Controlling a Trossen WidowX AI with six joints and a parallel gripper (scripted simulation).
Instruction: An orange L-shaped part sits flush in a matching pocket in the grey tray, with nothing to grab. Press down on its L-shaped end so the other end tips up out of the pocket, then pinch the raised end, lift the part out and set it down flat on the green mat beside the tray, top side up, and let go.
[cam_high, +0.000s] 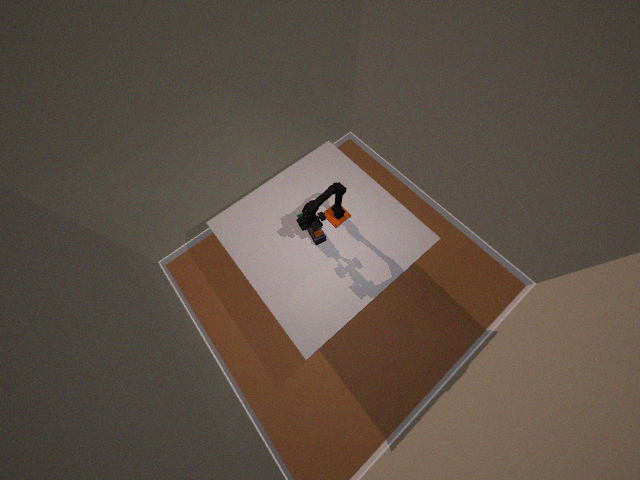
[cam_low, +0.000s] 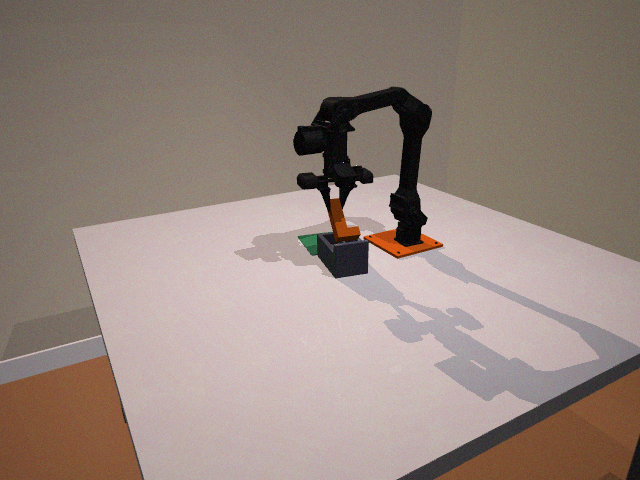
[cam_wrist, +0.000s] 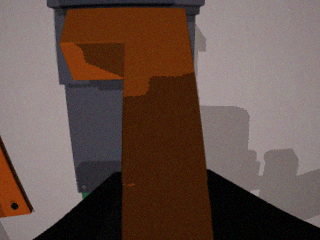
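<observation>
Now: the green mat 30 mm behind my gripper tip, 140 mm to the right of it and 160 mm below it. From my gripper tip the other things lie so: orange L-shaped part 10 mm behind, 30 mm to the left, 30 mm below.
</observation>
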